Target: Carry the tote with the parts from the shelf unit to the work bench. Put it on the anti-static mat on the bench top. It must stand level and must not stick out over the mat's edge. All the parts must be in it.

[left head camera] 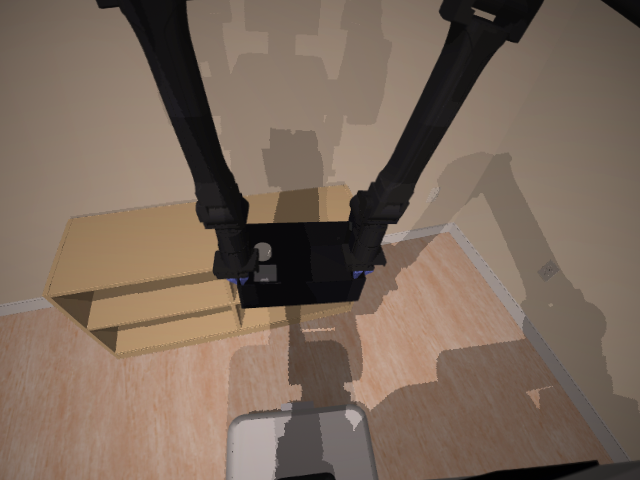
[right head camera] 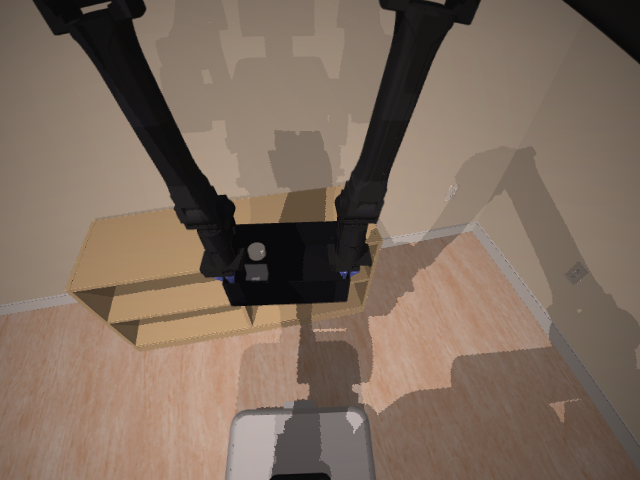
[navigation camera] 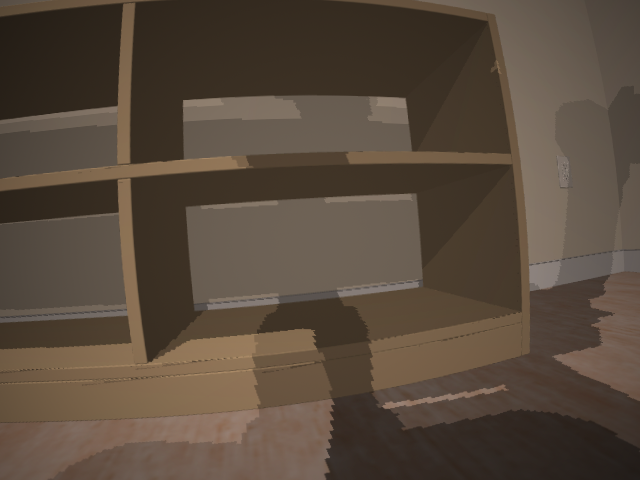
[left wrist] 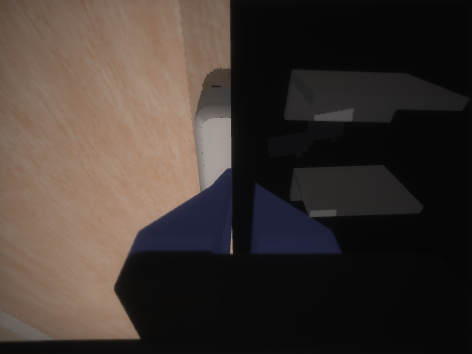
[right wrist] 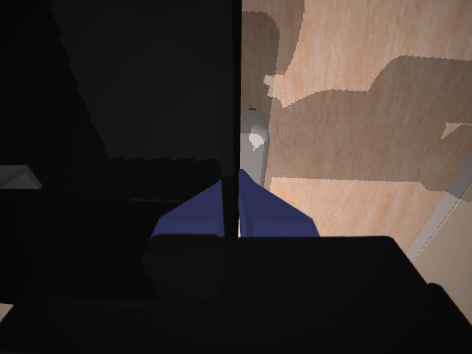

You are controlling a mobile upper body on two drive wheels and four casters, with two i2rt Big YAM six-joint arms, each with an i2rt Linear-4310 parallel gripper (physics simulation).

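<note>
The black tote hangs in the air between my two arms, above the front edge of the shelf unit and the wooden floor. A round grey part and a square grey part lie in its left end; in the left wrist view they show as two grey blocks. My left gripper is shut on the tote's thin left wall, one blue finger on each side. My right gripper is shut on the right wall in the same way.
The tan shelf unit stands against the beige wall straight ahead, its bays empty. My grey base is below the tote. A room corner with a grey skirting board lies to the right.
</note>
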